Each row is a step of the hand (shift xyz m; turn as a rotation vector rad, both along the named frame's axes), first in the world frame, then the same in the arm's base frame.
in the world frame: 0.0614 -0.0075 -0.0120 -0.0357 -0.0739 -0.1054
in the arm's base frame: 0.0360 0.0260 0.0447 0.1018 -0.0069 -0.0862
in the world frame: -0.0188 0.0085 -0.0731 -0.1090 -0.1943 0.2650
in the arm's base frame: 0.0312 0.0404 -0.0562 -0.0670 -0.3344 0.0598
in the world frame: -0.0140 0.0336 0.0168 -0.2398 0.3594 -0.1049
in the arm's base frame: -0.0390 0.0089 -0.0032 -0.2786 0.2221 -0.2660
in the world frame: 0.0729 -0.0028 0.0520 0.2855 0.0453 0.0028
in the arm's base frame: -0.0017 -0.0027 0.0895 0.0759 0.1446 0.2385
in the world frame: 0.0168 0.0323 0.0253 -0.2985 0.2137 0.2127
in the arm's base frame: -0.0314 0.0154 0.0272 -0.3921 -0.0875 -0.1363
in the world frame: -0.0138 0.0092 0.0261 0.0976 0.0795 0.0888
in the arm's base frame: -0.0275 -0.0138 0.0027 -0.0719 0.0451 0.1286
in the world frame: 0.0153 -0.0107 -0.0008 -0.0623 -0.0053 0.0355
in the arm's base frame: 0.0138 -0.0011 0.0126 -0.0417 -0.0489 -0.0322
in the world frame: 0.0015 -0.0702 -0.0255 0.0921 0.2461 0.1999
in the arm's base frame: 0.0650 -0.0351 -0.0112 -0.2575 0.0987 0.1815
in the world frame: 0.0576 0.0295 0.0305 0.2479 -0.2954 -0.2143
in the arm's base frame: -0.0170 0.0266 0.0642 0.4307 0.0097 0.0951
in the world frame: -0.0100 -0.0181 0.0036 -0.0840 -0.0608 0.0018
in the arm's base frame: 0.0066 -0.0190 -0.0059 0.0091 -0.0781 -0.0676
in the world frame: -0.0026 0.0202 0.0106 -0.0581 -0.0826 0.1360
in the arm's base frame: -0.0215 0.0074 0.0032 -0.0471 -0.1602 0.0285
